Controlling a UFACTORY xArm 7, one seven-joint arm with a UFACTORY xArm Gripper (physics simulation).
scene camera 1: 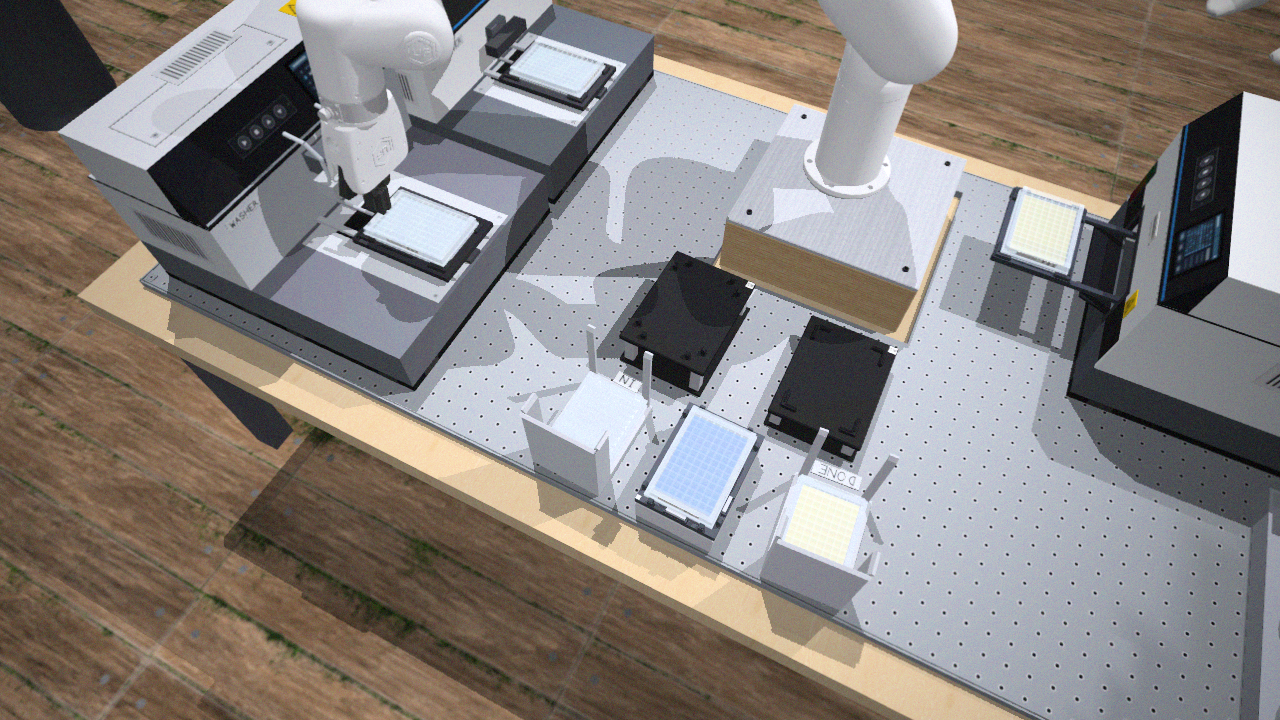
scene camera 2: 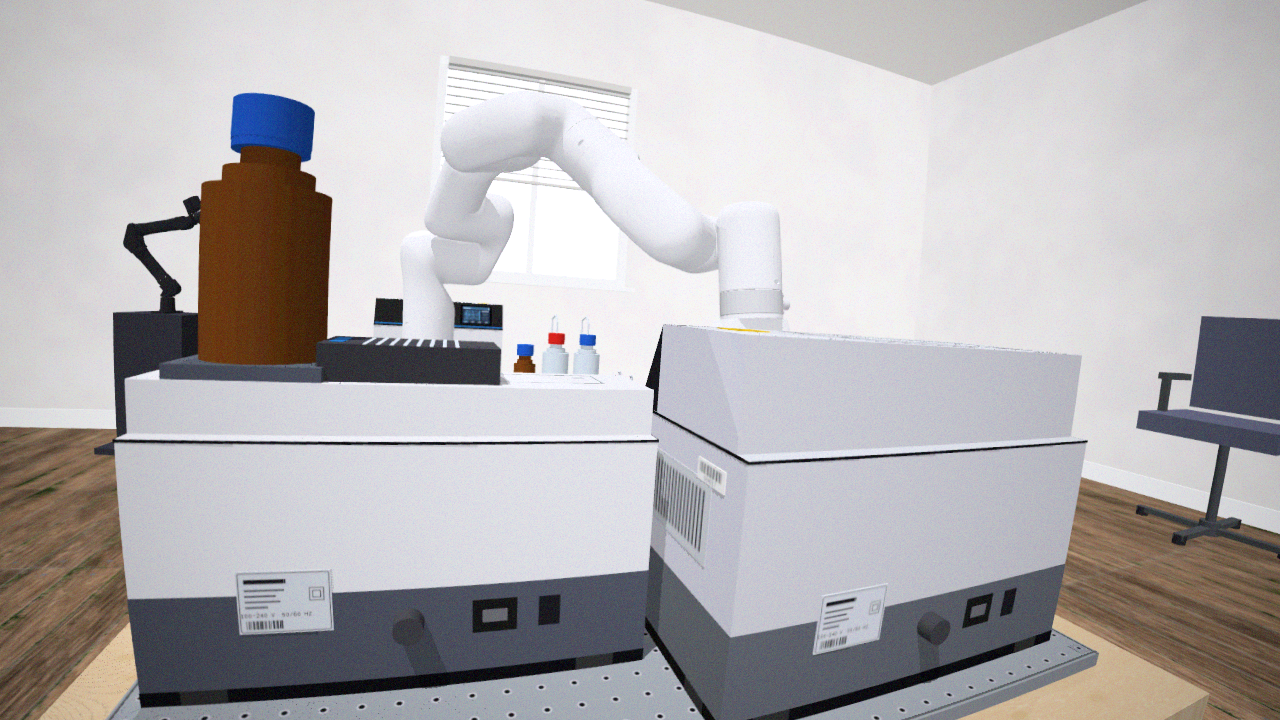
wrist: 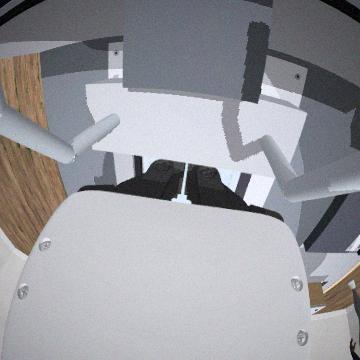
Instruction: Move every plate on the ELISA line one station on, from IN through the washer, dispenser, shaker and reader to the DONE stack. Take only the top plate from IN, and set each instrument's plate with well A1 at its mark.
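Seen in the pictures: gripper, fingertip midpoint: (scene camera 1: 378, 207); arm's base, origin of the base link: (scene camera 1: 845, 168).
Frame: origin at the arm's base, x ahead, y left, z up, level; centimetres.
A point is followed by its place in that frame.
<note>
My gripper (scene camera 1: 376, 200) @(x 44.8, y -49.1, z 2.2 cm) (wrist: 189, 144) @(x 44.8, y -49.1, z 2.2 cm) is shut with nothing between its fingers. It hangs just over the left end of a white well plate (scene camera 1: 422, 227) @(x 43.9, y -42.3, z 1.4 cm), which lies in the black nest of the near grey instrument (scene camera 1: 376, 305) @(x 55.9, y -40.1, z -0.9 cm). A second white plate (scene camera 1: 555, 69) @(x 7.6, y -47.0, z 1.9 cm) lies in the nest of the far grey instrument. A pale yellow plate (scene camera 1: 1040, 230) @(x -0.6, y 27.4, z 2.8 cm) sits on the reader's tray at the right. A blue plate (scene camera 1: 700, 463) @(x 51.5, y 5.9, z -1.8 cm) lies on a stand at the front. A white stack holder (scene camera 1: 586, 420) @(x 52.8, y -9.4, z -5.3 cm) and a holder with a yellowish plate (scene camera 1: 822, 523) @(x 48.2, y 20.9, z -6.6 cm) flank it. In scene camera 2 the instruments hide the gripper.
Two black square platforms (scene camera 1: 687, 312) @(x 33.4, y -6.7, z -2.7 cm) (scene camera 1: 832, 380) @(x 31.0, y 13.7, z -4.7 cm) stand mid-table. The arm's base block (scene camera 1: 840, 237) @(x 12.8, y 5.1, z 0.0 cm) is behind them. The reader (scene camera 1: 1199, 269) @(x 10.2, y 41.9, z 15.6 cm) fills the right edge. A brown bottle (scene camera 2: 262, 242) @(x -0.5, y -70.2, z 22.3 cm) stands on the left instrument.
</note>
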